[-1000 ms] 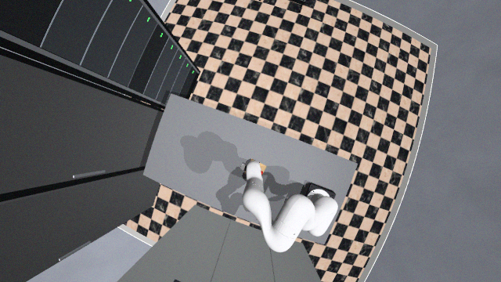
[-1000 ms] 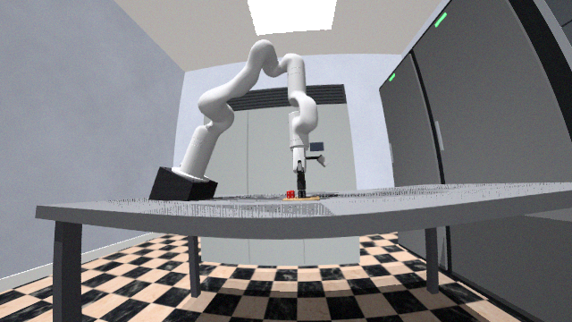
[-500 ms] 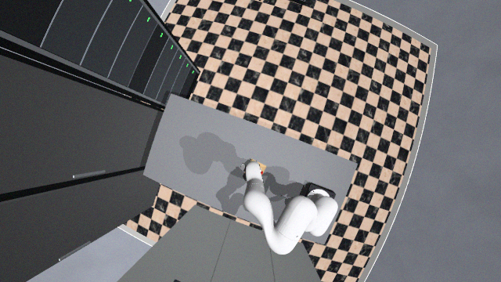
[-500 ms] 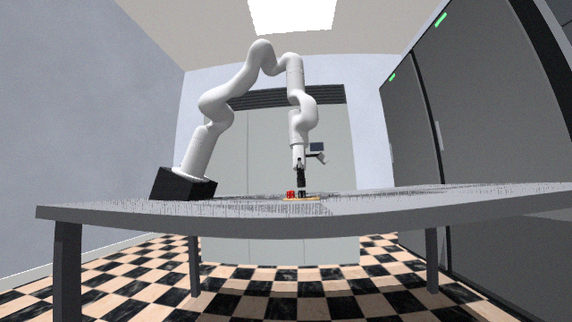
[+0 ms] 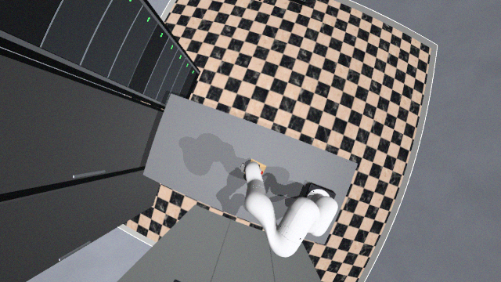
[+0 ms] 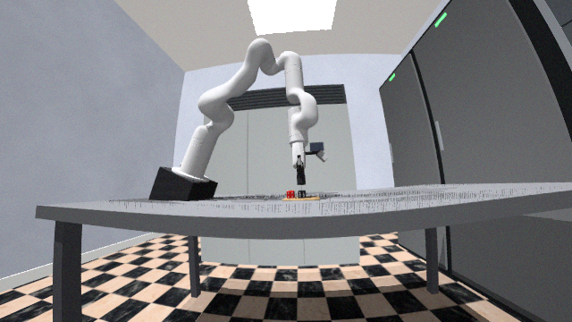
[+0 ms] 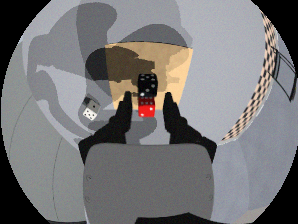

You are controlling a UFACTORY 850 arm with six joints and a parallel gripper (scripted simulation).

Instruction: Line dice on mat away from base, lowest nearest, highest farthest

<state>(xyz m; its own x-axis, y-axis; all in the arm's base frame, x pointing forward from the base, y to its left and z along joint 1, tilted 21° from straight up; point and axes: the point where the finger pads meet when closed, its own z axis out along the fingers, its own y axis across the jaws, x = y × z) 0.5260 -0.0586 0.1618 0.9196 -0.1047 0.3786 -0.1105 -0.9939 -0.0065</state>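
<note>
My hand is 6 cm above the black die. Round my hand: tan mat: 7 cm below; then red die: 5 cm behind, 1 cm to the left, 6 cm below; then white die: 5 cm behind, 13 cm to the left, 6 cm below.
</note>
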